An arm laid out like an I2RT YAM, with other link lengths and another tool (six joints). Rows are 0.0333 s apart.
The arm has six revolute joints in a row. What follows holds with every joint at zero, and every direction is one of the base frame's.
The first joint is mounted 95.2 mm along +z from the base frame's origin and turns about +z.
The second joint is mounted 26 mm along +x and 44.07 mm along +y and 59.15 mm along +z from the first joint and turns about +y.
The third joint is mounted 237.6 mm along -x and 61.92 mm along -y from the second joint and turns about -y.
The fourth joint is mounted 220.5 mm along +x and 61.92 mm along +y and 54 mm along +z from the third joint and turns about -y.
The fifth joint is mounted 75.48 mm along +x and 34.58 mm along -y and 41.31 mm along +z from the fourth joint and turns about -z.
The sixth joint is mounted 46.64 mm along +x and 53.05 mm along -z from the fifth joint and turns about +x.
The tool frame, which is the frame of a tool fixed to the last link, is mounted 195 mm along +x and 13 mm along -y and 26 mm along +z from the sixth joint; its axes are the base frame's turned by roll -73, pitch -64.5 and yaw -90 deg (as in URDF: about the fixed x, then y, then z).
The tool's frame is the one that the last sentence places.
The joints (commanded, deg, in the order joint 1, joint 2, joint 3, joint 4, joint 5, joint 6), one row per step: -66.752 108.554 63.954 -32.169 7.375 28.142; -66.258 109.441 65.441 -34.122 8.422 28.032; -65.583 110.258 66.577 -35.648 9.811 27.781; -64.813 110.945 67.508 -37.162 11.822 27.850; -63.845 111.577 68.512 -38.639 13.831 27.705; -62.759 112.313 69.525 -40.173 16.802 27.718; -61.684 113.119 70.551 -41.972 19.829 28.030; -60.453 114.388 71.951 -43.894 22.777 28.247; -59.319 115.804 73.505 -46.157 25.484 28.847; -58.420 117.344 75.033 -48.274 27.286 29.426; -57.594 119.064 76.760 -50.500 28.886 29.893; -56.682 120.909 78.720 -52.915 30.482 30.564; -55.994 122.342 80.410 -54.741 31.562 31.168; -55.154 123.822 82.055 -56.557 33.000 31.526; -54.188 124.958 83.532 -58.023 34.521 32.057; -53.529 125.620 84.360 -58.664 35.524 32.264
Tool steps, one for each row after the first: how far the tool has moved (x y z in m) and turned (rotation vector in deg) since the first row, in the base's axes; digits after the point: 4 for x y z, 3 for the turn. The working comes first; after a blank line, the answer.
Tool pose at each row, in the base's axes (x y z in m, rotation vector in deg; the steps are taken from these numbers as rounded here): 0.1058 -0.3604 -0.0394 88.385 -150.571 41.915; 0.1039 -0.3588 -0.0393 89.044 -149.931 39.485; 0.1019 -0.3573 -0.0392 89.969 -148.685 37.136; 0.0975 -0.3558 -0.0383 90.331 -147.045 34.593; 0.0950 -0.3549 -0.0363 91.213 -144.995 32.322; 0.0895 -0.3551 -0.0331 91.642 -142.121 29.663; 0.0832 -0.3542 -0.0295 91.727 -139.363 26.762; 0.0788 -0.3539 -0.0264 92.232 -136.396 23.736; 0.0743 -0.3527 -0.0233 92.351 -133.837 20.598; 0.0715 -0.3507 -0.0223 92.612 -132.084 17.722; 0.0693 -0.3489 -0.0217 93.039 -130.372 14.787; 0.0678 -0.3474 -0.0205 93.354 -128.597 11.951; 0.0679 -0.3472 -0.0192 93.481 -127.356 10.166; 0.0679 -0.3475 -0.0173 93.958 -125.441 8.228; 0.0695 -0.3491 -0.0139 94.194 -123.436 7.200; 0.0714 -0.3509 -0.0117 94.455 -122.022 6.853

-0.0019 0.0016 0.0001 0.838 1.505 0.373; -0.0039 0.0031 0.0002 1.397 3.305 1.013; -0.0083 0.0046 0.0011 1.723 5.620 1.347; -0.0108 0.0055 0.0031 1.867 7.932 2.118; -0.0163 0.0053 0.0063 1.677 11.138 2.729; -0.0226 0.0062 0.0099 1.637 14.470 3.125; -0.0270 0.0065 0.0130 1.714 17.865 3.881; -0.0315 0.0077 0.0161 2.034 21.122 4.341; -0.0343 0.0097 0.0171 2.730 23.610 4.787; -0.0365 0.0115 0.0177 3.570 26.012 5.365; -0.0380 0.0130 0.0189 4.344 28.429 5.904; -0.0379 0.0132 0.0202 4.777 30.053 6.233; -0.0379 0.0129 0.0221 5.071 32.099 6.967; -0.0363 0.0113 0.0255 4.745 33.909 7.578; -0.0344 0.0095 0.0277 4.320 34.988 8.091
